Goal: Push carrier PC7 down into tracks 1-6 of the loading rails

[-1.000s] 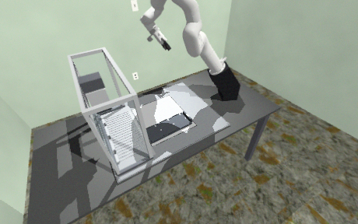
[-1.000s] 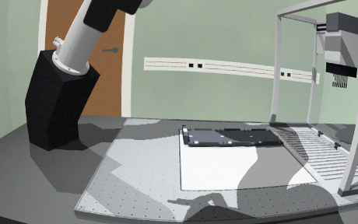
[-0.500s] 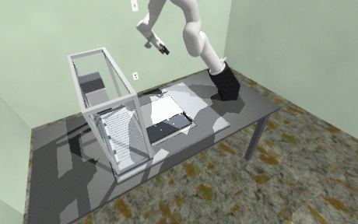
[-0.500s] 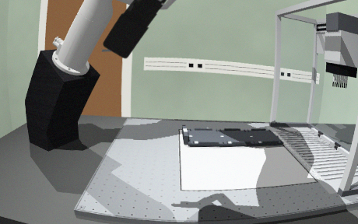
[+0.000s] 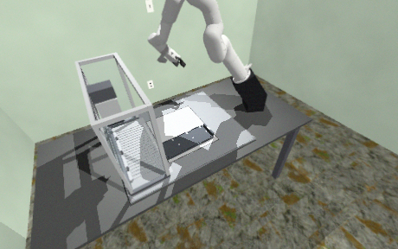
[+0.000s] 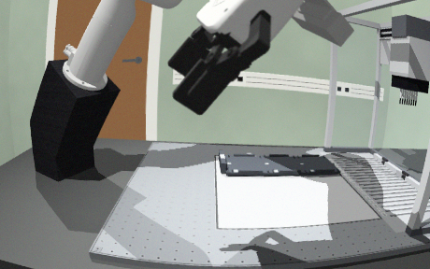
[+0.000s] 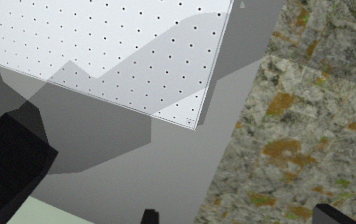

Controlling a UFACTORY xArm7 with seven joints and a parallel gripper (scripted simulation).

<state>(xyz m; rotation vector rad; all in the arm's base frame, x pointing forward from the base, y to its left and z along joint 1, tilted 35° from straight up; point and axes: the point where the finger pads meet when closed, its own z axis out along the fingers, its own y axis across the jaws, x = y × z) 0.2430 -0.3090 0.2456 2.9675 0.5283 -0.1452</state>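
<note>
My gripper is now 500 mm to the right of the carrier PC7, 250 mm above it and 190 mm short of it. Round my hand: pipetting head (540 mm ahead, 400 mm to the left, 90 mm above); frame post (420 mm ahead, 110 mm to the left, 10 mm below).
</note>
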